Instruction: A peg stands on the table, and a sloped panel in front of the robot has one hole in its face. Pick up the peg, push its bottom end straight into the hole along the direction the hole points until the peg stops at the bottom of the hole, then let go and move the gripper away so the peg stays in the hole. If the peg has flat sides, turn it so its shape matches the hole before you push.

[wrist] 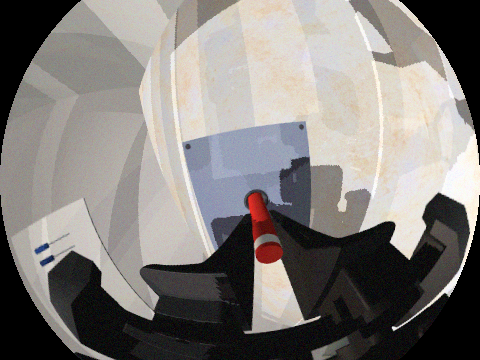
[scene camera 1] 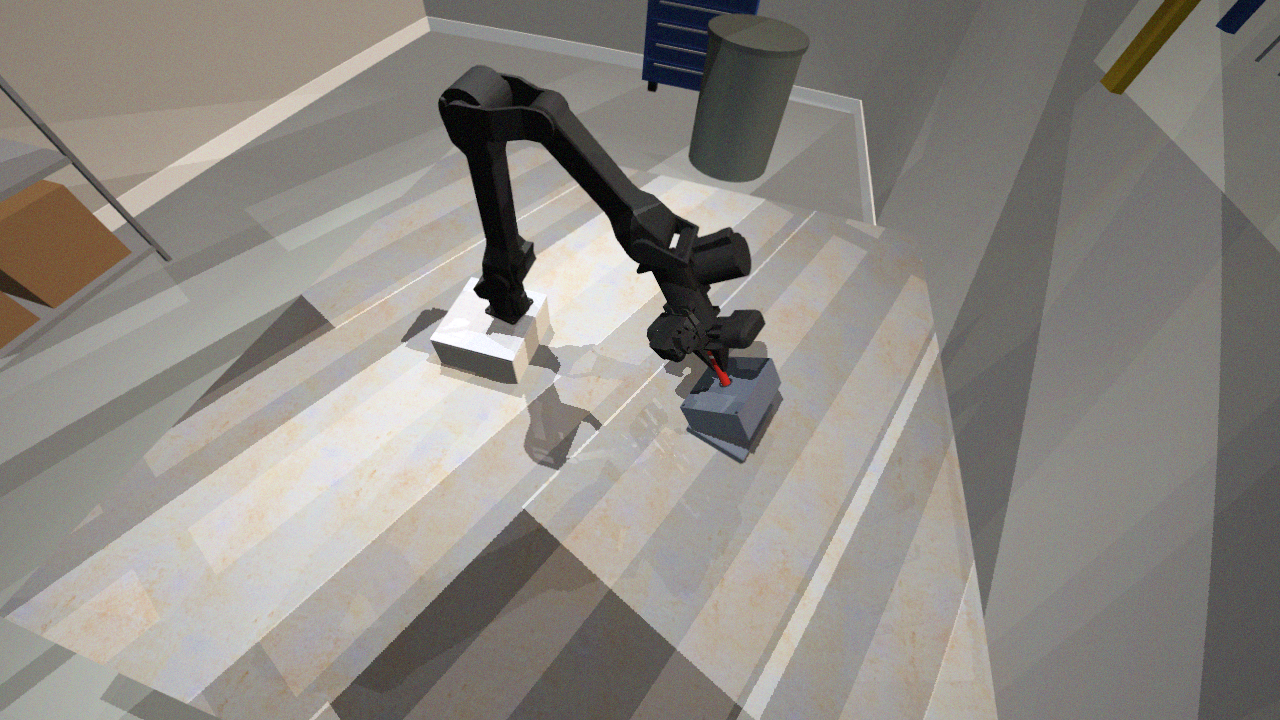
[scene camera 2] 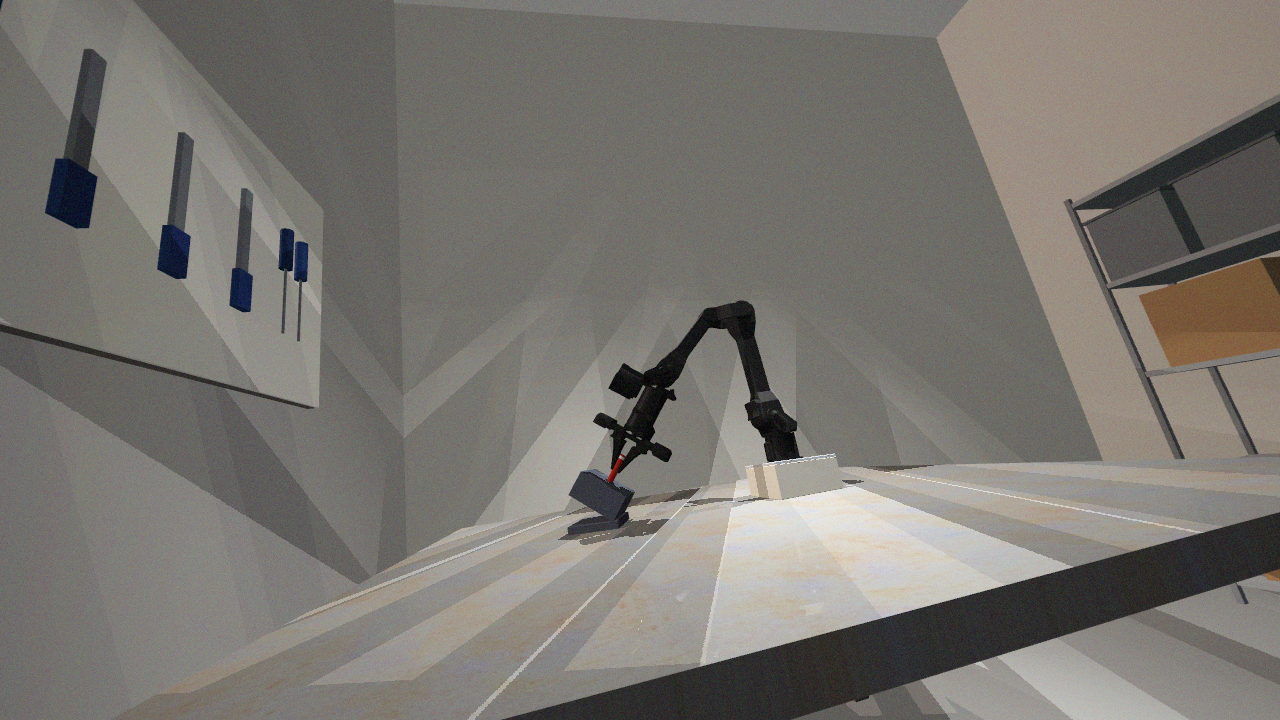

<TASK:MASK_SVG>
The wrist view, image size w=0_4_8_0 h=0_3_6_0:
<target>my gripper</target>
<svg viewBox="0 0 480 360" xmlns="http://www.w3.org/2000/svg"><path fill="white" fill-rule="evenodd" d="M75 352L75 355L80 360L99 360L95 359L95 357L84 355L84 353L81 355L81 353ZM471 227L465 204L437 192L425 205L423 221L427 227L408 259L389 243L395 233L395 221L383 221L355 235L332 237L269 209L284 251L280 259L304 321L320 316L319 320L277 331L244 333L252 331L255 292L251 213L245 213L225 243L203 263L148 264L140 269L141 279L159 296L152 320L127 311L101 287L100 269L79 252L69 251L48 271L48 291L53 308L76 340L112 360L313 360L312 351L348 337L349 344L336 349L336 356L324 360L400 360L428 331L449 297L443 293L427 307L460 271Z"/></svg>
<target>red peg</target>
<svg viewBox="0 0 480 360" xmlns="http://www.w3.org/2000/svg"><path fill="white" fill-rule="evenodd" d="M252 193L248 197L249 212L252 215L252 236L256 260L263 264L273 263L273 261L277 261L283 256L284 251L281 249L279 239L277 239L279 236L277 236L275 228L273 228L263 195L259 192Z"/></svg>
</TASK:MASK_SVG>
